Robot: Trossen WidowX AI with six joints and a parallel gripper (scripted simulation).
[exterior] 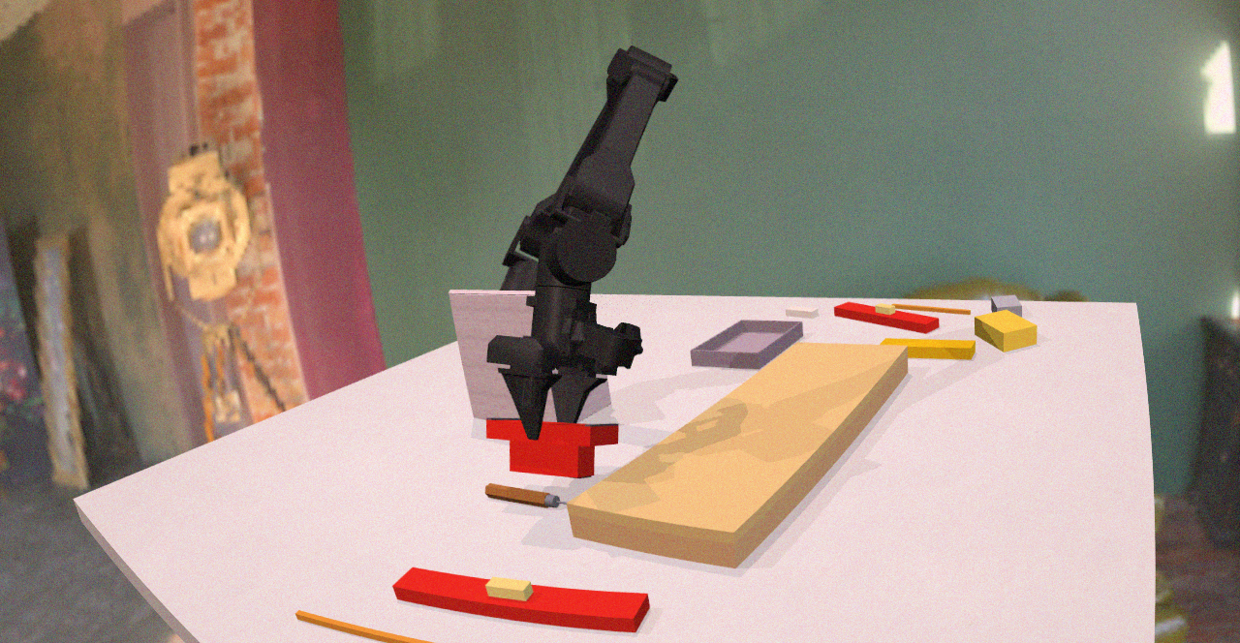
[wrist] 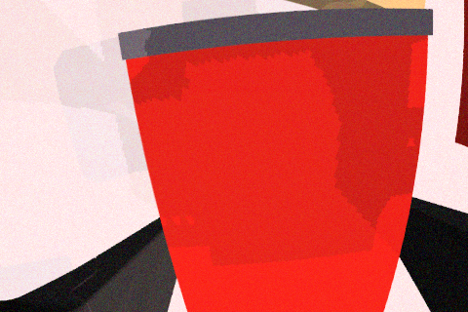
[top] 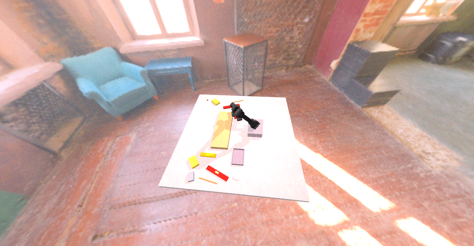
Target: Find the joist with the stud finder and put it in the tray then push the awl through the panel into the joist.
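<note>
Now: gripper tip 2 cm short of the red stud finder and 2 cm above it. From my gripper tip the other things lie so: awl (1 cm ahead, 4 cm to the right, 6 cm below); then grey tray (4 cm behind, 51 cm to the left, 5 cm below); then square light (3 cm ahead, 1 cm to the right, 4 cm below).
</note>
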